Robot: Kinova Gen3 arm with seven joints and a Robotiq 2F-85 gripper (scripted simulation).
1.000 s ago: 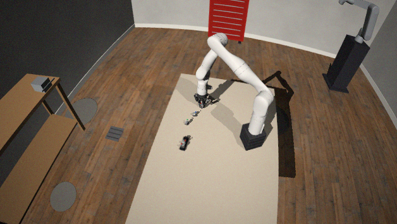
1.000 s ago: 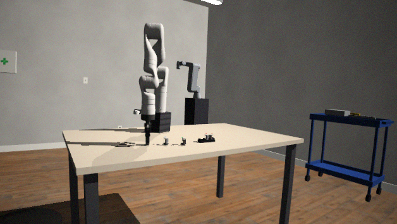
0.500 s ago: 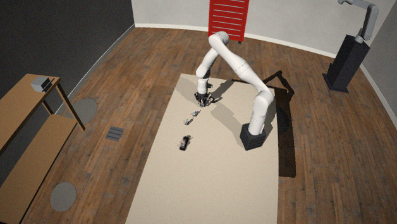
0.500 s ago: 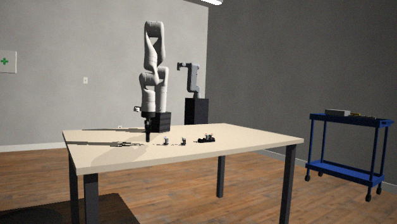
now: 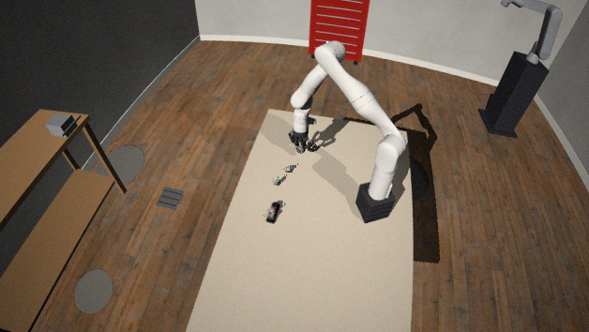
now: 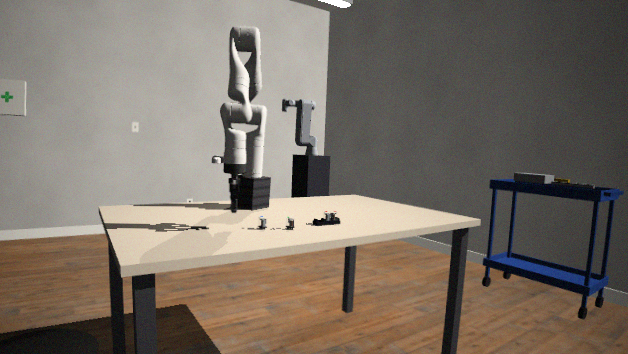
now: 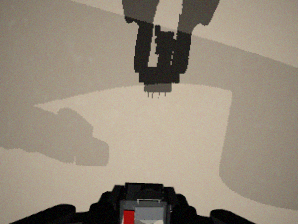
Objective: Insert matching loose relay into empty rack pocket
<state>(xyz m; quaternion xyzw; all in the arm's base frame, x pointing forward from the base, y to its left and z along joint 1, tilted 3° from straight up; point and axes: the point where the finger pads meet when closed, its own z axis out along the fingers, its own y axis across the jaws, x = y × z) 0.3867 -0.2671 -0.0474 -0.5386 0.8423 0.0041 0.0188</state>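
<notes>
My gripper is now 90 mm to the right of the relay, 60 mm above it and 50 mm short of it.
</notes>
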